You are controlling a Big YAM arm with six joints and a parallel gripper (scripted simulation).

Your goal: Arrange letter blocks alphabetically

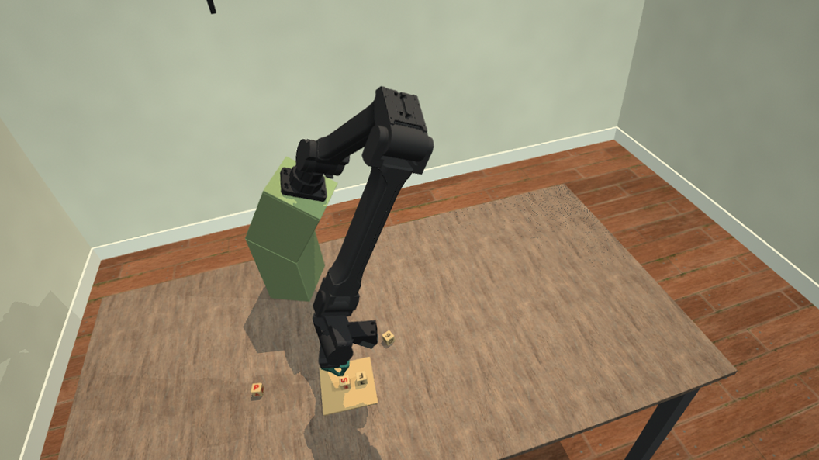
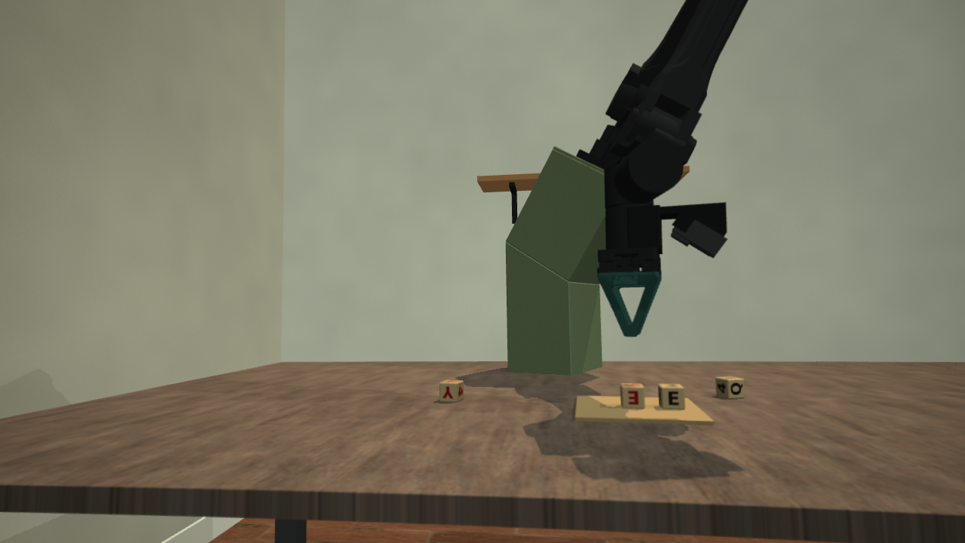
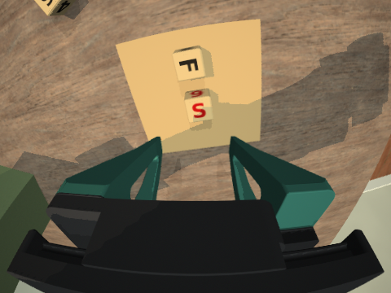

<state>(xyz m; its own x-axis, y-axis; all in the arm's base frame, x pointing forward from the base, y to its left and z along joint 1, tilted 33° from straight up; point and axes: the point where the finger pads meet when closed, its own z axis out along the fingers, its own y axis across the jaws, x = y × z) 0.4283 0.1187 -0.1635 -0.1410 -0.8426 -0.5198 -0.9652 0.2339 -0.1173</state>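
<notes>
Now: the tan mat 9 cm below my hand.
</notes>
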